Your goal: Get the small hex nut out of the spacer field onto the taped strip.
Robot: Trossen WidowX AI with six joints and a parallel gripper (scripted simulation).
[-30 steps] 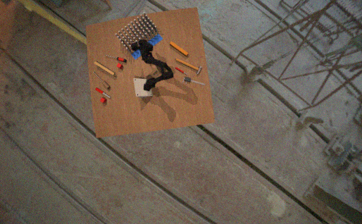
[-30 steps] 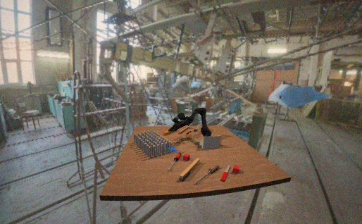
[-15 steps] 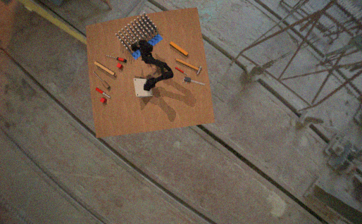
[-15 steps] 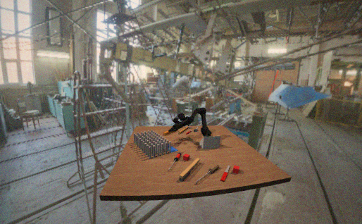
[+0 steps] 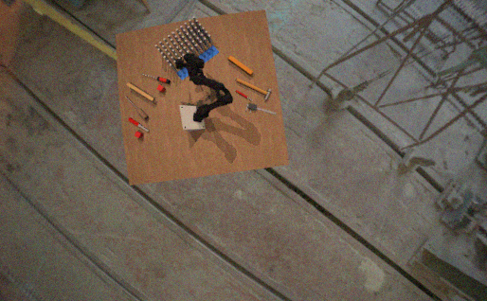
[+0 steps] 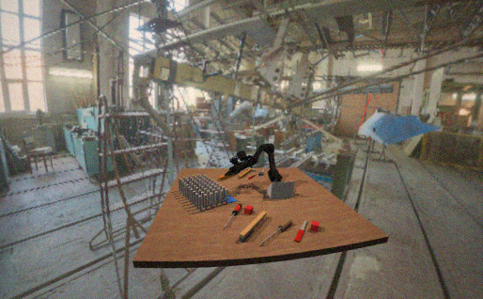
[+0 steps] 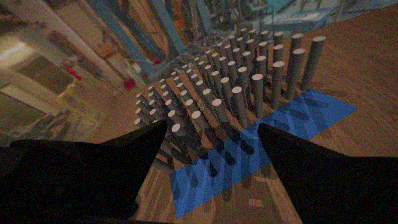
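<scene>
Now: the thin hook tool 500 mm to the left of my gripper tip, 280 mm behind it and 140 mm below it. From my gripper tip the other things lie so: blue taped strip: 150 mm below, 50 mm ahead, 30 mm to the right; then orange bar: 370 mm to the right, 140 mm below.
</scene>
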